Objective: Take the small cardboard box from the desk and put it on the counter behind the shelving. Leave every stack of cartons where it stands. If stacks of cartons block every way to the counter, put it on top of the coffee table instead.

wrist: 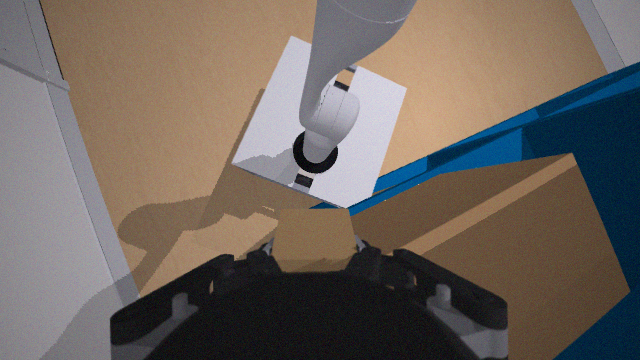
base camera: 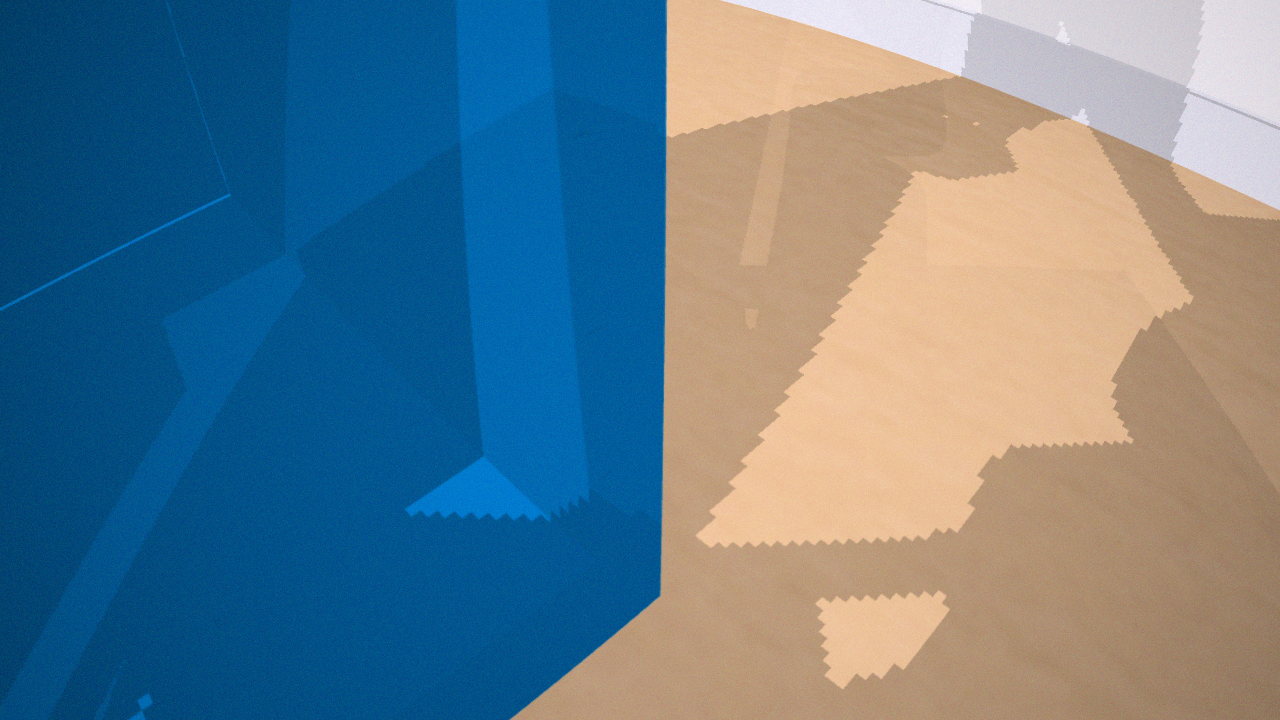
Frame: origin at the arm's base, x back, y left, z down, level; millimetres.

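Where they show: gripper, fingertip midpoint: (wrist: 315, 246); arm's base, origin of the base link: (wrist: 315, 150).
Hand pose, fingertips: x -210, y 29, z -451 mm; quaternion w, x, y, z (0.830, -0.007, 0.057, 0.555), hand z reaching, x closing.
Each offset is from my fingertips to the centre of the thing. Level surfaces: height alone.
My gripper (wrist: 315, 246) is shut on the small cardboard box {dx -15, dy +7, dz +6 mm} (wrist: 314, 231), at the lower middle of the wrist view. The box is held up between the fingertips, with floor and part of a blue structure beyond it. The blue structure (base camera: 358, 376) (wrist: 482, 154), which looks like the shelving, fills the left half of the base view and runs along the right of the wrist view. The desk, the counter and the coffee table cannot be made out in either view.
A large brown box-like thing {dx -8, dy +283, dz +179 mm} (wrist: 525, 240) is inside or against the blue structure, right of my gripper. My white base (wrist: 377, 115) is close to the blue edge. Pale walls (base camera: 1244, 58) (wrist: 30, 175) stand beyond the wooden floor {dz +848 mm} (base camera: 966, 358) (wrist: 165, 100).
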